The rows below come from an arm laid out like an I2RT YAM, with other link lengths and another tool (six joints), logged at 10 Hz.
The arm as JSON. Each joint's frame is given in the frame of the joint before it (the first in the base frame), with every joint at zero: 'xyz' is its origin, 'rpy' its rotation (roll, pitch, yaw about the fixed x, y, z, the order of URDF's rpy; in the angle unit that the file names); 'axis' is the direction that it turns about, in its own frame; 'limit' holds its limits. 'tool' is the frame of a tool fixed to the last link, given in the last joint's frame.
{
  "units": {
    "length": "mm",
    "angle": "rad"
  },
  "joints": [
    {
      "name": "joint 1",
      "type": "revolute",
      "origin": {
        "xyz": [
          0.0,
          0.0,
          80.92
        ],
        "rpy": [
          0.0,
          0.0,
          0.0
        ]
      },
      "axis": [
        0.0,
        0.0,
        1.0
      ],
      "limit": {
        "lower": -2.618,
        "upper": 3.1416
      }
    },
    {
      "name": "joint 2",
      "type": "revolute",
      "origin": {
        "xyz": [
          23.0,
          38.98,
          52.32
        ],
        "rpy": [
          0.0,
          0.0,
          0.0
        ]
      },
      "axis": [
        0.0,
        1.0,
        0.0
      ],
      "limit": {
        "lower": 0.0,
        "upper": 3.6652
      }
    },
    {
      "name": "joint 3",
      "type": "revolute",
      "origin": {
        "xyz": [
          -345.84,
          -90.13,
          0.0
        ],
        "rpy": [
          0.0,
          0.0,
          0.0
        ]
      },
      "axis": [
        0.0,
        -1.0,
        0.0
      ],
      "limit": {
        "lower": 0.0,
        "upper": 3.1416
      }
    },
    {
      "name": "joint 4",
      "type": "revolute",
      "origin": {
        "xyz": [
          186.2,
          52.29,
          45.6
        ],
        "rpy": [
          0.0,
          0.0,
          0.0
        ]
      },
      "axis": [
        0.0,
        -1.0,
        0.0
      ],
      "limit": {
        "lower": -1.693,
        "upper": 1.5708
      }
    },
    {
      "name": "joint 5",
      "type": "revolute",
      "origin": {
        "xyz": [
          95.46,
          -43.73,
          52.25
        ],
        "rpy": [
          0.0,
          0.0,
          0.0
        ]
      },
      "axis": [
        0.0,
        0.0,
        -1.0
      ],
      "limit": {
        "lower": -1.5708,
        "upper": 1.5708
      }
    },
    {
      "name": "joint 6",
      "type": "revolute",
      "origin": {
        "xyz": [
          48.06,
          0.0,
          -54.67
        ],
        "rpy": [
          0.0,
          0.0,
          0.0
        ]
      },
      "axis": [
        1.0,
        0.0,
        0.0
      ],
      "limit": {
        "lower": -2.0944,
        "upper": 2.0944
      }
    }
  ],
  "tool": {
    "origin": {
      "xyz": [
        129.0,
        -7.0,
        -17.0
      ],
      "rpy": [
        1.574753,
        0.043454,
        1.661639
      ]
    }
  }
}
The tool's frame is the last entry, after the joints.
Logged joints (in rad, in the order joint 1, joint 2, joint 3, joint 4, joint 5, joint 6), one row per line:
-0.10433 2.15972 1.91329 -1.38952 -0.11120 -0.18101
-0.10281 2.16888 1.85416 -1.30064 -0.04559 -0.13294
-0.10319 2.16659 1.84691 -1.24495 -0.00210 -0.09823
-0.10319 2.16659 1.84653 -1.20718 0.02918 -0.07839
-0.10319 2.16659 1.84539 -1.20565 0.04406 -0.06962
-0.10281 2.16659 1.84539 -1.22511 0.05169 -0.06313
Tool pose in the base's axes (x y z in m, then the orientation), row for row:
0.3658 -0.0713 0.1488 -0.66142 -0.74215 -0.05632 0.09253
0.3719 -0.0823 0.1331 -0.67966 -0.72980 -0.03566 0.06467
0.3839 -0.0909 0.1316 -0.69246 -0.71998 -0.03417 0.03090
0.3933 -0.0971 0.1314 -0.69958 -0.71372 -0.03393 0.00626
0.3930 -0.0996 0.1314 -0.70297 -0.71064 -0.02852 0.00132
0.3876 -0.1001 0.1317 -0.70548 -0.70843 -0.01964 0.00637
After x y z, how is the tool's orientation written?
As a quaternion, x y z w.
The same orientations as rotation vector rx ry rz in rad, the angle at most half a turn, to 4 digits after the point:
-1.9638 -2.2035 -0.1672
-2.0515 -2.2029 -0.1076
-2.1337 -2.2184 -0.1053
-2.1891 -2.2333 -0.1062
-2.2066 -2.2307 -0.0895
-2.2074 -2.2166 -0.0615

